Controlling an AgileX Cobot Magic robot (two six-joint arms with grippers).
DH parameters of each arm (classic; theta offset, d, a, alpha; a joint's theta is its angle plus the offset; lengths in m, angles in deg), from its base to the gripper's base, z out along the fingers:
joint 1: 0 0.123 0 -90
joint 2: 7.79 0 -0.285 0
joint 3: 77.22 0 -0.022 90
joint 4: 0 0.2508 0 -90
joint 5: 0 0 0.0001 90
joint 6: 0 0.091 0 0
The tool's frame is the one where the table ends.
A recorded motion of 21 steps. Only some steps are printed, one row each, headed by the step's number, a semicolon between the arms.
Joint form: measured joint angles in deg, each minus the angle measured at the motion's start. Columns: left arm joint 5, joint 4, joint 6, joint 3, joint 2, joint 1; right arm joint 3, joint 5, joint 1, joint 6, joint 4, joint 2.
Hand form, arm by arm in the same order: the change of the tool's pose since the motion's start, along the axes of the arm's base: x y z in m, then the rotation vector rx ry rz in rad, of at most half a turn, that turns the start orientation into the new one. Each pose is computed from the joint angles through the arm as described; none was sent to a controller.
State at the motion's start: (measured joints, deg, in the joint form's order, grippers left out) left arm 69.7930 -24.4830 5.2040 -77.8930 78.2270 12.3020; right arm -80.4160 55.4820 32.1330 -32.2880 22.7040 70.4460
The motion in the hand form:
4: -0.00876 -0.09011 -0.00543 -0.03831 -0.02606 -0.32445; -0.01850 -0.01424 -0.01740 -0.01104 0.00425 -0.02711
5: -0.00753 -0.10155 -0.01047 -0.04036 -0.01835 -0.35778; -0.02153 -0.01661 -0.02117 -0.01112 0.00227 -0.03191
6: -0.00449 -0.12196 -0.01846 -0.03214 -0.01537 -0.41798; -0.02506 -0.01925 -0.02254 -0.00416 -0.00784 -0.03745
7: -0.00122 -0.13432 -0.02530 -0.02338 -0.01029 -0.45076; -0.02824 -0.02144 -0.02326 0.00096 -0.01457 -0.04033
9: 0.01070 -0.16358 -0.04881 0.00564 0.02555 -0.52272; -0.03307 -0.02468 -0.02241 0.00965 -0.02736 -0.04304
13: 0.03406 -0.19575 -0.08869 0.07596 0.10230 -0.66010; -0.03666 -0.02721 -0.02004 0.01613 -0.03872 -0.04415
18: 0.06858 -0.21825 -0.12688 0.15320 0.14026 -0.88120; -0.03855 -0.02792 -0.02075 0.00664 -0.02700 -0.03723
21: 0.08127 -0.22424 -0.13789 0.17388 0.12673 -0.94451; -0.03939 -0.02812 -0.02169 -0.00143 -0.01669 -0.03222
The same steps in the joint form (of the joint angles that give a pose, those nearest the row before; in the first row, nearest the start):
4: -2.96 -2.63 1.06 2.60 -0.88 -18.84; 7.87 -2.17 0.00 0.79 -1.23 -5.56
5: -3.89 -2.63 0.92 2.99 -0.09 -21.30; 9.43 -2.86 0.00 0.79 -1.35 -6.57
6: -5.83 -2.12 0.93 3.12 1.62 -25.62; 10.66 -3.72 0.00 0.79 -1.40 -7.70
7: -7.18 -1.63 0.93 3.14 3.10 -28.09; 11.52 -4.18 0.00 0.79 -1.40 -8.62
9: -9.92 -0.29 1.06 2.68 8.21 -33.20; 12.33 -4.60 0.00 0.79 -1.41 -9.92
13: -9.92 1.38 5.38 -0.60 17.83 -37.15; 12.46 -4.60 -0.05 0.79 -1.46 -10.80
18: -6.35 2.05 16.99 -8.66 29.51 -38.00; 12.46 -3.49 -0.05 0.79 -1.46 -10.98
21: -6.08 2.19 20.91 -11.66 33.09 -38.00; 12.46 -2.68 -0.05 0.79 -1.46 -10.98

